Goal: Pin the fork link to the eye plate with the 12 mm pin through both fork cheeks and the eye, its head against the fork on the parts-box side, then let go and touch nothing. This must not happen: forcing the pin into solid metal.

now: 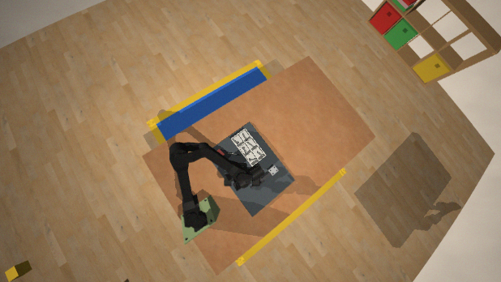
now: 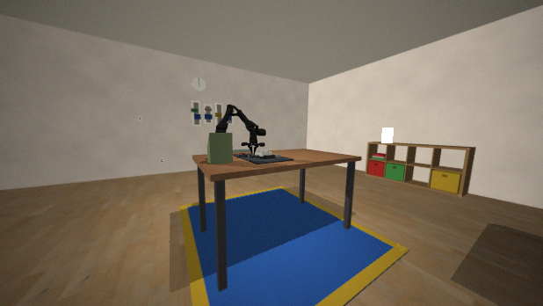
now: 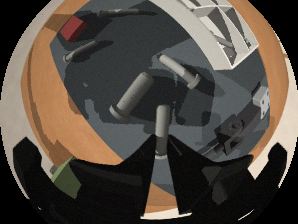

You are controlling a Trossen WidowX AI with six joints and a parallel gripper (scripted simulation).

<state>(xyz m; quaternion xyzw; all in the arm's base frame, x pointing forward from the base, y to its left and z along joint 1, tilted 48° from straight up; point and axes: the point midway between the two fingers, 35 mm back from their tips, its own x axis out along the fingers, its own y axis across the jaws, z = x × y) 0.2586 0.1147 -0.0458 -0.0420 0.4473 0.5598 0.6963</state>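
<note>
My hand is 90 mm short of the grey mat, 30 mm to the right of it and 60 mm above it. From my hand the other things lie so: grey pin 10 mm to the left, 30 mm below; pale block 190 mm ahead, 70 mm to the right, 40 mm below; white parts box 140 mm ahead, 130 mm to the left, 50 mm below.
</note>
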